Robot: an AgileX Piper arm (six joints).
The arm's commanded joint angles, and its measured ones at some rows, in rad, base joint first. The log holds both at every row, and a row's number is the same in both.
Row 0, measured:
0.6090 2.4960 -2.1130 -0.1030 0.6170 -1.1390
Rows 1 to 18, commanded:
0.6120 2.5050 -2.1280 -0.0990 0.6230 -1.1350
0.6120 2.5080 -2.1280 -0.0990 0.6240 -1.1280
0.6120 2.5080 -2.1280 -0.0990 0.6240 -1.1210
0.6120 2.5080 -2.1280 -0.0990 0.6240 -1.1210
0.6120 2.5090 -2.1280 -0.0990 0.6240 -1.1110
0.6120 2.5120 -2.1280 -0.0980 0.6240 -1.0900
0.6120 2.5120 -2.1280 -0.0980 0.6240 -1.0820
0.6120 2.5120 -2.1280 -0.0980 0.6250 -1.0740
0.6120 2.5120 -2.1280 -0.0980 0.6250 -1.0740
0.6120 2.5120 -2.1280 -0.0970 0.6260 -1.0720
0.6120 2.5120 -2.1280 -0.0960 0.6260 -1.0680
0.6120 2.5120 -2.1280 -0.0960 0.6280 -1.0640
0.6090 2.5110 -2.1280 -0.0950 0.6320 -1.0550
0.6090 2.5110 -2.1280 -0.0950 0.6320 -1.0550
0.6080 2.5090 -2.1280 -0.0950 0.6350 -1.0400
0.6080 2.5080 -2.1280 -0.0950 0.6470 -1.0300
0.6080 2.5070 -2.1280 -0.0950 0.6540 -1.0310
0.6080 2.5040 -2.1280 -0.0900 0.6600 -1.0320
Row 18, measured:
0.6180 2.4970 -2.1300 -0.0940 0.6310 -1.0620
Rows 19 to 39, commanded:
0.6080 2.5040 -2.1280 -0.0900 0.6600 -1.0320
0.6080 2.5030 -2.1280 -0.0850 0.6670 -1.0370
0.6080 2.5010 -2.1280 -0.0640 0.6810 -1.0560
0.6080 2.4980 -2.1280 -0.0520 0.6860 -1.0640
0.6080 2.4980 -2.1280 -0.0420 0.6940 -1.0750
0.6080 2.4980 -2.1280 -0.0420 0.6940 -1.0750
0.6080 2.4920 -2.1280 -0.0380 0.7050 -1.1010
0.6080 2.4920 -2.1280 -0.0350 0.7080 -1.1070
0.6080 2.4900 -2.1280 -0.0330 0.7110 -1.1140
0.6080 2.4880 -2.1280 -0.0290 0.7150 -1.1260
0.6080 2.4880 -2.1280 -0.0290 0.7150 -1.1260
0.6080 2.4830 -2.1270 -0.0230 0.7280 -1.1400
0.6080 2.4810 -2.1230 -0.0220 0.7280 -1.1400
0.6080 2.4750 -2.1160 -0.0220 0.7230 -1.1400
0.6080 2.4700 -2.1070 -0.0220 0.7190 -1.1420
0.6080 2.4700 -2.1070 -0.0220 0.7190 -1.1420
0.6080 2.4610 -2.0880 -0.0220 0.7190 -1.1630
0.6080 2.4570 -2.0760 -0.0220 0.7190 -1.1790
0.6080 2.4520 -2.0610 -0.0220 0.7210 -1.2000
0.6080 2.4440 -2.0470 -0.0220 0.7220 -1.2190
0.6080 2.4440 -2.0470 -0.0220 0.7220 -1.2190
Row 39, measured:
0.6100 2.4500 -2.0780 -0.0520 0.6620 -1.2000
